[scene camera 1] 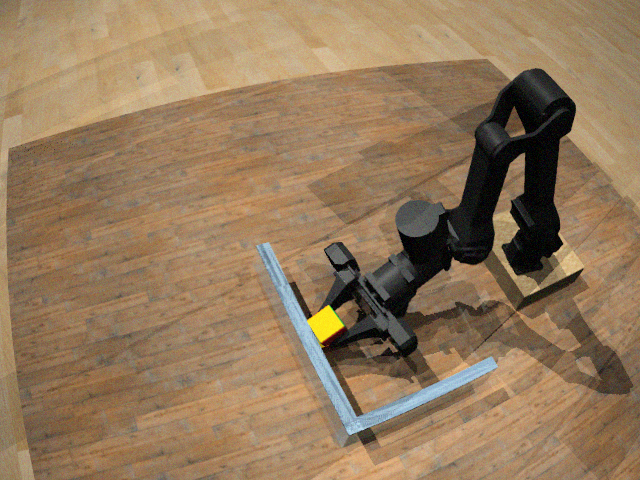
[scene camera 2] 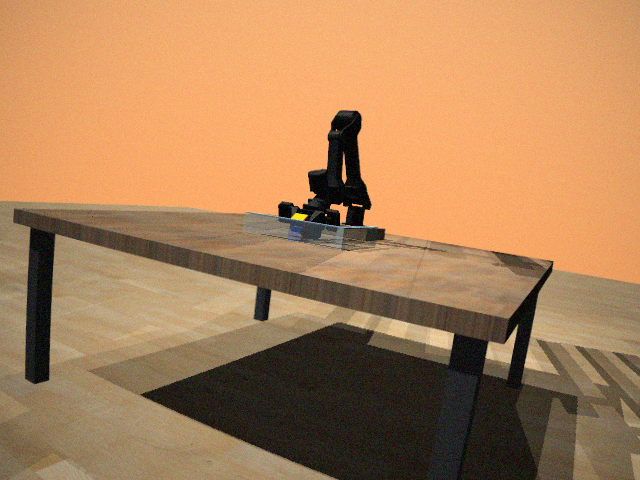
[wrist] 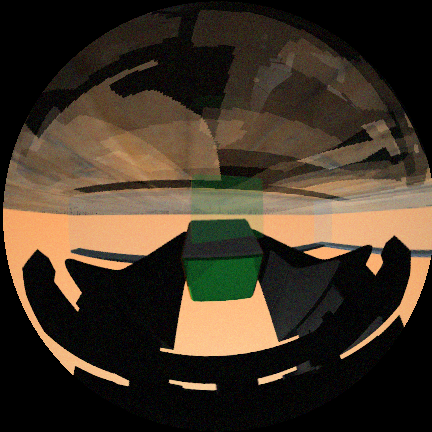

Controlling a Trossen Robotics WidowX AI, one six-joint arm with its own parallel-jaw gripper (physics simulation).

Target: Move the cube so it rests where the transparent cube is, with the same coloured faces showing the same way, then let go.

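Places are measured from the arm's base along level axes (x ahead, y left, z up), in centimetres.
Pixels of known places: gripper, between the fingertips: (scene camera 1: 321,335) (wrist: 218,236); arm's base, origin of its link: (scene camera 1: 522,257) (scene camera 2: 354,225).
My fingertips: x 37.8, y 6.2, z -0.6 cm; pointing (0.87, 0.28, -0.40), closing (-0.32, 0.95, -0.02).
Note:
Ahead of a thing's pixels: the offset from my fingertips to its top centre.
The cube {dx -0.9, dy -0.3, dz +4.1 cm} (scene camera 1: 326,325) (scene camera 2: 299,217) (wrist: 222,280) is held with yellow up and green toward the wrist camera; a thin dark red side shows in scene view 1. My gripper (scene camera 1: 327,328) (wrist: 218,236) is shut on it, fingers on two opposite sides. The transparent cube {dx -0.4, dy +0.0, dz +0.5 cm} (wrist: 227,197) shows its green face in the wrist view, directly below the held cube in space and nearly squared with it. In scene view 1 the transparent cube is hidden by the held cube. Blue shows below the yellow in scene view 2; I cannot tell where one cube ends there.
A see-through low wall with a blue-grey top edge (scene camera 1: 330,379) (scene camera 2: 268,217) (wrist: 105,255) runs right beside the held cube on its far side. It meets a shorter wall (scene camera 1: 429,395) at a corner. The arm's base stands on a wooden block (scene camera 1: 555,273).

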